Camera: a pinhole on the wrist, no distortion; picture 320 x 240 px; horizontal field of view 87.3 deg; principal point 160.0 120.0 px. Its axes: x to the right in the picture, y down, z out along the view. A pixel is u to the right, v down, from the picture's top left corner.
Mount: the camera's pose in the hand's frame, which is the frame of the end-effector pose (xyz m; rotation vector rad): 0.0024 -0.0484 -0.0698 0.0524 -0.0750 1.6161
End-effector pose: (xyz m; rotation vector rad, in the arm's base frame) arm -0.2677 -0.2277 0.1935 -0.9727 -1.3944 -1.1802
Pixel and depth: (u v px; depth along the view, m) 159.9 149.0 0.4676
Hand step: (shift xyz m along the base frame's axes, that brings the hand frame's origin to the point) -0.1517 0.3727 -0.0962
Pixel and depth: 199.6 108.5 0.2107
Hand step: -0.0448 0.1383 0.0097
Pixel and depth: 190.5 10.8 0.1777
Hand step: -0.0637 0.1010 0.1092
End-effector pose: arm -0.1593 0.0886 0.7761 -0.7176 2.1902 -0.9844
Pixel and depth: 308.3 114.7 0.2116
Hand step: 0.0878 0.0008 -0.1771
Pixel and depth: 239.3 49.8 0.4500
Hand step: 0.1432 -0.2213 -0.3723
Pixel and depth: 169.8 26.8 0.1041
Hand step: -0.0025 -0.0836 0.0009
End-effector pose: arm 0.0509 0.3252 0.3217 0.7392 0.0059 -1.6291
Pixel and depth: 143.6 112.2 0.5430
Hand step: -0.3410 -0.1799 0.3021
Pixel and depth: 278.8 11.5 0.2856
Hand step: 0.0154 -0.2796 0.1606
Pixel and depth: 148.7 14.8 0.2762
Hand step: -0.1679 -0.2200 0.0516
